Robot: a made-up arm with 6 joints.
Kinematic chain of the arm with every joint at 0, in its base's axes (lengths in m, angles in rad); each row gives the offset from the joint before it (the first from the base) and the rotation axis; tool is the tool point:
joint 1: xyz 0 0 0.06 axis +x
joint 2: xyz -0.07 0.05 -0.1 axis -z
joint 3: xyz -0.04 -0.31 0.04 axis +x
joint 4: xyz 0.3 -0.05 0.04 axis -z
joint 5: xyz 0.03 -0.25 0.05 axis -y
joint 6: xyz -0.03 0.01 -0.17 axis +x
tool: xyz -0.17 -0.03 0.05
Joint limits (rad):
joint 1: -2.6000..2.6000
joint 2: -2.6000..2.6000
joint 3: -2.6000..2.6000
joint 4: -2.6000..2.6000
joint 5: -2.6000..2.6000
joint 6: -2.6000..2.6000
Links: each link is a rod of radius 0.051 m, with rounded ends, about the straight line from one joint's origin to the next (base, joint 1, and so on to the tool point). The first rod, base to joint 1, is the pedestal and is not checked.
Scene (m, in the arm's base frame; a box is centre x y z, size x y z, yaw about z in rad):
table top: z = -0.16
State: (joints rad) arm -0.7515 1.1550 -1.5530 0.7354 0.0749 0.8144
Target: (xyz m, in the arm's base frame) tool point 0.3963 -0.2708 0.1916
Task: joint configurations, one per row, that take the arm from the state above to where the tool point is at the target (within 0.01 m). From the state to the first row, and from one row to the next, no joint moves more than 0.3 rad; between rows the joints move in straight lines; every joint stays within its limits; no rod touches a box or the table.
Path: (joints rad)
1: -0.6751 0.8655 -1.4691 0.7141 0.1353 0.8200
2: -0.5987 0.5759 -1.3852 0.6927 0.1957 0.8255
3: -0.5223 0.2864 -1.3013 0.6714 0.2562 0.8311
4: -0.4459 -0.0032 -1.2174 0.6501 0.3166 0.8367
5: -0.3694 -0.2927 -1.1335 0.6288 0.3770 0.8422
6: -0.2930 -0.5823 -1.0495 0.6074 0.4374 0.8478
7: -0.2166 -0.8718 -0.9656 0.5861 0.4979 0.8534

